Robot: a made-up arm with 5 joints. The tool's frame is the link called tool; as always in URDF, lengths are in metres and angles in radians. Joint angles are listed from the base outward. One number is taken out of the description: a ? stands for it. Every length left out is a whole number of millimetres.
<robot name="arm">
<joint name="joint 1" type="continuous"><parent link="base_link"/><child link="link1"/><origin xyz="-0.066 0.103 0.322" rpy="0 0 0"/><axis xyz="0 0 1"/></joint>
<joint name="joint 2" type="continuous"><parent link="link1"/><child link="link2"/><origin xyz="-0.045 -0.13 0" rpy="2.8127 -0.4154 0.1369"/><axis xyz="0 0 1"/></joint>
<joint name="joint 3" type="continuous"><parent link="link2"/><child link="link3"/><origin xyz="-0.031 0.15 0" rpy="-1.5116 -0.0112 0.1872"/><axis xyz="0 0 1"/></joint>
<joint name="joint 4" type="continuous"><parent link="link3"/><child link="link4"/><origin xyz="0.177 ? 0" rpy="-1.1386 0.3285 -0.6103"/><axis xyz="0 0 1"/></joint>
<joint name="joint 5" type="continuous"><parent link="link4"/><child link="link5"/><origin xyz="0.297 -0.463 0" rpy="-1.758 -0.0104 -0.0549"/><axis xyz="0 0 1"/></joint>
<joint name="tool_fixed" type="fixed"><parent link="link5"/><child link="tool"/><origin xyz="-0.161 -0.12 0" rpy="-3.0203 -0.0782 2.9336"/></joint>
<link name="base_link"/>
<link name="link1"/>
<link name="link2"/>
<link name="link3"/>
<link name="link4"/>
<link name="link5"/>
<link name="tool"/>
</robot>
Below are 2 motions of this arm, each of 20 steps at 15 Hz.
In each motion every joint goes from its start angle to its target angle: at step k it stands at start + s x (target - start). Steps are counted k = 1, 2, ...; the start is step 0. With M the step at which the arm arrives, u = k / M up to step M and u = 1 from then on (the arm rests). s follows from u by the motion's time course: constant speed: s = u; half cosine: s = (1 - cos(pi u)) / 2; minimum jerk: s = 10 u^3 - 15 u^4 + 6 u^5.
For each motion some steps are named. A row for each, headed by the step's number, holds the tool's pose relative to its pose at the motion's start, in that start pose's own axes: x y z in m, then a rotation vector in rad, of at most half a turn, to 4 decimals.
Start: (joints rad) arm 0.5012 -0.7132 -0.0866 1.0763 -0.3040
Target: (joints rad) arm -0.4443 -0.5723 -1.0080 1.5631 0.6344
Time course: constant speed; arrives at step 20
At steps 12, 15, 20:
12: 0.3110 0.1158 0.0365 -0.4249 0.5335 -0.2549
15: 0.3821 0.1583 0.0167 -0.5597 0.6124 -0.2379
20: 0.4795 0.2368 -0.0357 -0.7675 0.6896 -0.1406

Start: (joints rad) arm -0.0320 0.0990 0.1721 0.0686 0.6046
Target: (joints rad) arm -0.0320 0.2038 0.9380 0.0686 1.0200
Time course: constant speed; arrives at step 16
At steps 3, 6, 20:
3: 0.0545 -0.0468 -0.0109 0.0395 0.0101 0.0638
6: 0.1164 -0.0865 -0.0253 0.0802 0.0258 0.1265
20: 0.3597 -0.1553 -0.1003 0.2189 0.1175 0.3269

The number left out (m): 0.153
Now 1 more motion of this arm.
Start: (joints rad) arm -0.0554 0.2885 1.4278 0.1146 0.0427
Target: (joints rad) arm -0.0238 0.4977 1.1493 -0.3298 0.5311
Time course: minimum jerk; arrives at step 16
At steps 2, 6, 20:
2: 0.0023 -0.0006 0.0019 0.0030 0.0084 -0.0141
6: 0.0404 -0.0123 0.0305 0.0432 0.1476 -0.2414
20: 0.1568 -0.0559 0.0891 0.0584 0.5687 -0.8639

